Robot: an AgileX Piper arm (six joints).
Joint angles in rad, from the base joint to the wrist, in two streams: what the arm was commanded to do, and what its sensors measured. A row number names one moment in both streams.
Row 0, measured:
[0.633, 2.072, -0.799, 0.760, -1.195, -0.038]
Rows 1 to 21, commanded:
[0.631, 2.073, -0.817, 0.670, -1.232, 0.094]
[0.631, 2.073, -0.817, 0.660, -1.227, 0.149]
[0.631, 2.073, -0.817, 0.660, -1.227, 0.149]
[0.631, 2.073, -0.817, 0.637, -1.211, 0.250]
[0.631, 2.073, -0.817, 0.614, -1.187, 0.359]
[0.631, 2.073, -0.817, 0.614, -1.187, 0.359]
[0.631, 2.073, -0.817, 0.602, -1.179, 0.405]
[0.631, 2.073, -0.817, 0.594, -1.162, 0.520]
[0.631, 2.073, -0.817, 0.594, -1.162, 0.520]
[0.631, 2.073, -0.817, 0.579, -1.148, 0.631]
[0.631, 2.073, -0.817, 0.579, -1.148, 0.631]
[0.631, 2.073, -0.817, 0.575, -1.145, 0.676]
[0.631, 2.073, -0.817, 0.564, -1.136, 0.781]
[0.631, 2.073, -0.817, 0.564, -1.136, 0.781]
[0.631, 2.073, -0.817, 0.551, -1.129, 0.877]
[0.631, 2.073, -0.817, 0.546, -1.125, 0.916]
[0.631, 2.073, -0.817, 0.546, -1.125, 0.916]
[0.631, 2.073, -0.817, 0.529, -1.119, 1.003]
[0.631, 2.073, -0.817, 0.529, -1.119, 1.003]
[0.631, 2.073, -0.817, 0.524, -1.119, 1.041]
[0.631, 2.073, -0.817, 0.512, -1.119, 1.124]
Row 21, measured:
[0.626, 2.072, -0.785, 0.723, -1.178, 0.988]
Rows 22 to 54, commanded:
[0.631, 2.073, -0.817, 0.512, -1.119, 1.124]
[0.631, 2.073, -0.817, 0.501, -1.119, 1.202]
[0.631, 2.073, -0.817, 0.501, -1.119, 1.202]
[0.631, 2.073, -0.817, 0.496, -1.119, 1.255]
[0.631, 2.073, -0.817, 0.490, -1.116, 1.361]
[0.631, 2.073, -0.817, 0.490, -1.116, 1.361]
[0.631, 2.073, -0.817, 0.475, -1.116, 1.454]
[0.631, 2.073, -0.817, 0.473, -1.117, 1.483]
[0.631, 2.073, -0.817, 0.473, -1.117, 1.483]
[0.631, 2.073, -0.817, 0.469, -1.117, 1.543]
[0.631, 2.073, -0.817, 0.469, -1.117, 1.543]
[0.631, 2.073, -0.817, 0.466, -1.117, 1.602]
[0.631, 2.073, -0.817, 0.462, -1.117, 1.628]
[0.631, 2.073, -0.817, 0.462, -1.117, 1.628]
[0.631, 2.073, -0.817, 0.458, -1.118, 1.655]
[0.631, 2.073, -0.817, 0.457, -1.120, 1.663]
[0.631, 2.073, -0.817, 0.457, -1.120, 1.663]
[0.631, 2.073, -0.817, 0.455, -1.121, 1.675]
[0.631, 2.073, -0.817, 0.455, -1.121, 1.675]
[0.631, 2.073, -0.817, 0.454, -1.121, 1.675]
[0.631, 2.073, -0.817, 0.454, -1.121, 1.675]
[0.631, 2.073, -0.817, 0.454, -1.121, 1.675]
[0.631, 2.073, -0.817, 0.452, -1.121, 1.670]
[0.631, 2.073, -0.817, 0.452, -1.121, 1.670]
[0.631, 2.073, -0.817, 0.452, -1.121, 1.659]
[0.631, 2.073, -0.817, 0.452, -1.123, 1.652]
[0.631, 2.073, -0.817, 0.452, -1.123, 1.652]
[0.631, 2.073, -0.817, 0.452, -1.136, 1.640]
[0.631, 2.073, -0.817, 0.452, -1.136, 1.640]
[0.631, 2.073, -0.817, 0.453, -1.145, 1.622]
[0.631, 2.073, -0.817, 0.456, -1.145, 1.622]
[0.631, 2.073, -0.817, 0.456, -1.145, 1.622]
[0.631, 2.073, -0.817, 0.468, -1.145, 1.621]
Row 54, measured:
[0.619, 2.072, -0.780, 0.675, -1.174, 1.643]
